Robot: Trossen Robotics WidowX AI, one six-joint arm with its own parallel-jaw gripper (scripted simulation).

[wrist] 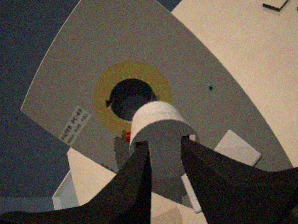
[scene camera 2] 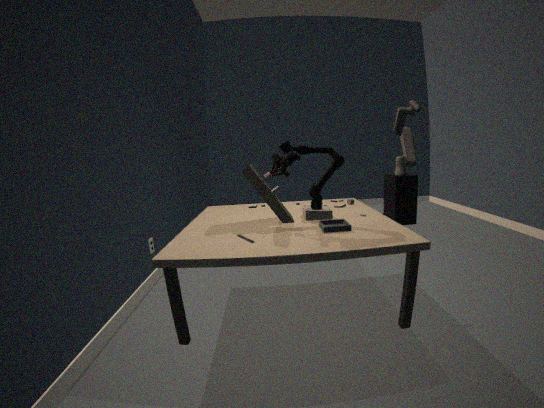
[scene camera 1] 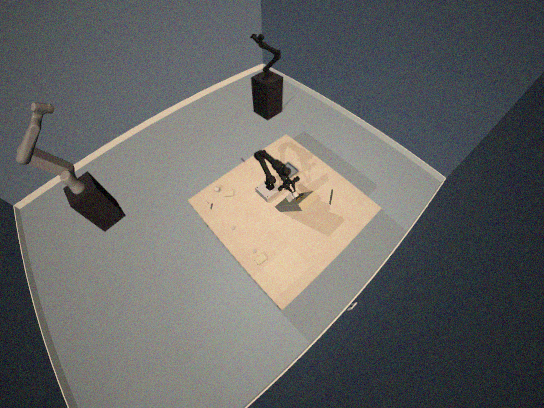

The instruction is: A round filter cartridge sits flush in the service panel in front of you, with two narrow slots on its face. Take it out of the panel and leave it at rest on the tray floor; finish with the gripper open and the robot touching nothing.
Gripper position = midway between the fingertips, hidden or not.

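Observation:
There is a grey service panel (wrist: 100, 69), and with it I see a round grey filter cartridge (wrist: 159, 123). My own gripper (wrist: 163, 145) is visible too.

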